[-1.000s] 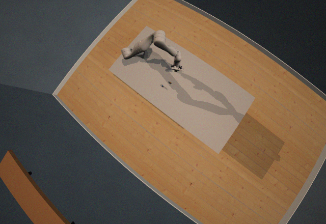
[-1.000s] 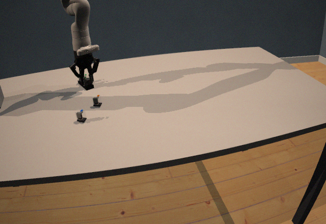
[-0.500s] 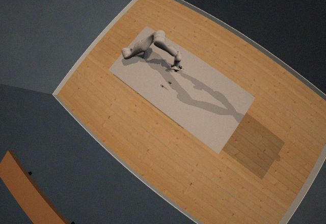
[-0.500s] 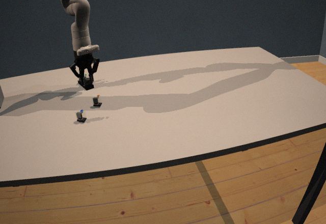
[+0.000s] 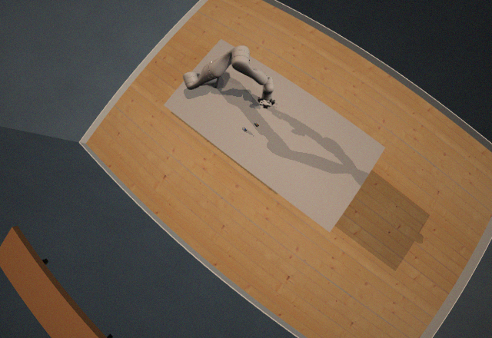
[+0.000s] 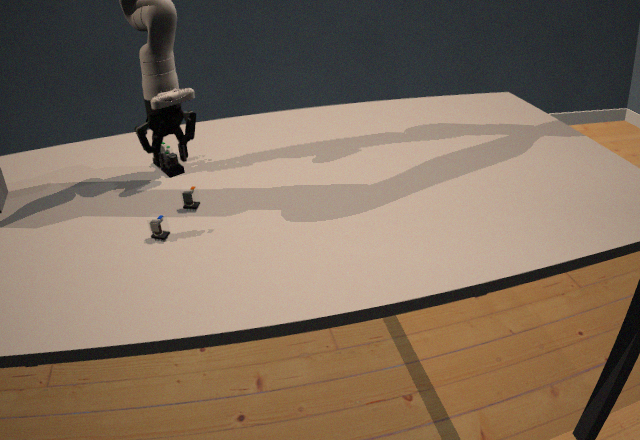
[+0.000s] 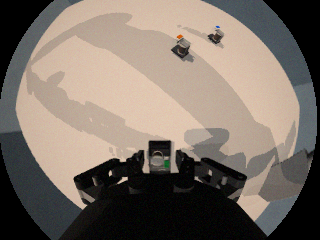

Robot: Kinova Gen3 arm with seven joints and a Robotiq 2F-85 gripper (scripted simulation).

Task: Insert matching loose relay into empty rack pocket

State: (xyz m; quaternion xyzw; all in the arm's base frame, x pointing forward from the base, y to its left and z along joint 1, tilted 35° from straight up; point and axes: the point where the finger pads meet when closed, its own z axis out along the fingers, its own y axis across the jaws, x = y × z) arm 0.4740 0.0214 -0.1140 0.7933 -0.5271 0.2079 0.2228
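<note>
Now: the black rack 10 mm behind my hand, 30 mm to the left of it and 30 mm below it.
</note>
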